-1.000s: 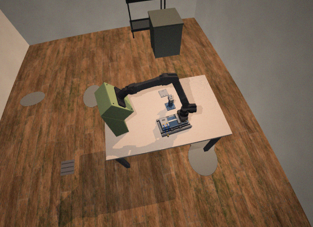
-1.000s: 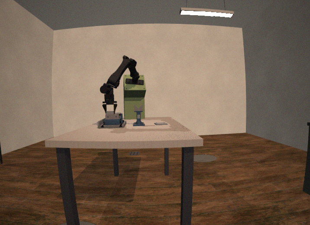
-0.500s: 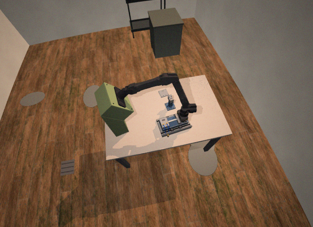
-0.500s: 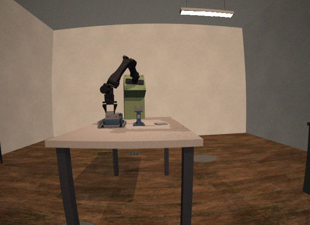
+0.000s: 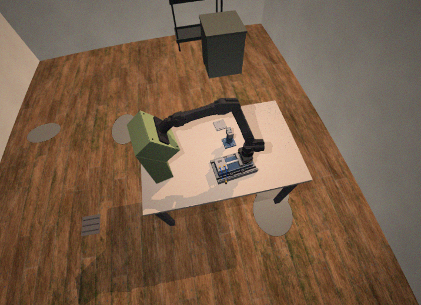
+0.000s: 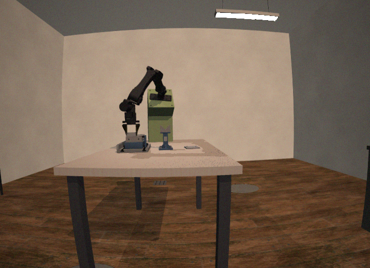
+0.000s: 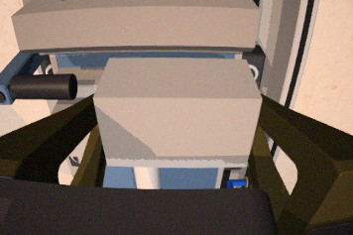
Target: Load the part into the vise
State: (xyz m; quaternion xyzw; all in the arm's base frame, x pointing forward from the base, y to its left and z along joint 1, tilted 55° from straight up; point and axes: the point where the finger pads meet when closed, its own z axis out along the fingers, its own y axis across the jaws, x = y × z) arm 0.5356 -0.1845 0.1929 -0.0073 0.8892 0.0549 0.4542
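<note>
Now: the part 10 mm below my hand. From my hand the other things lie so: moving jaw (30 mm behind, 20 mm to the left, 30 mm below); dark work stop rod (70 mm to the left, 10 mm below); grey jaw (30 mm ahead, 20 mm to the left, 30 mm below).
</note>
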